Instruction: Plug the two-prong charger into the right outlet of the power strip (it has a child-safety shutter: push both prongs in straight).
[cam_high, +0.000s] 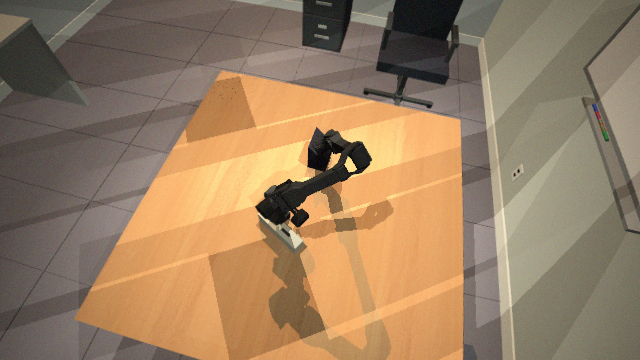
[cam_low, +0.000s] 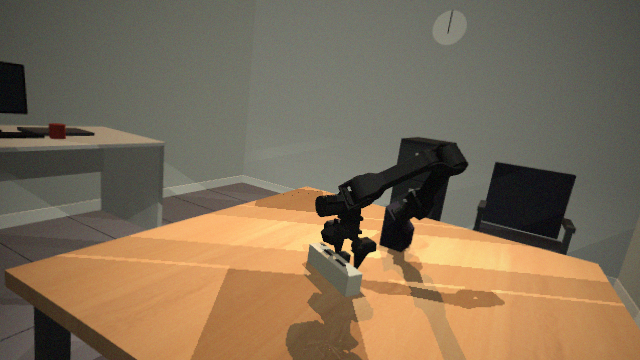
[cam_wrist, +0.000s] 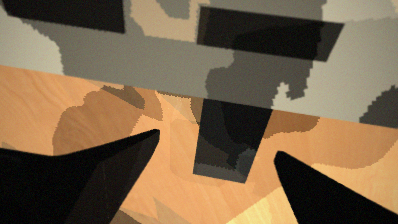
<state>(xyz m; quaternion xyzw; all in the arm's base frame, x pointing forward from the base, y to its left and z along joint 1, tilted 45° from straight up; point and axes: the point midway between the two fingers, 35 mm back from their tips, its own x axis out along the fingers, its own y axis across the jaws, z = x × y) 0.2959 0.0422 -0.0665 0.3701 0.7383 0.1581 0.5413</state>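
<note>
The black two-prong charger lies 40 mm ahead of my gripper tip, 20 mm to the right of it and 10 mm above it.
</note>
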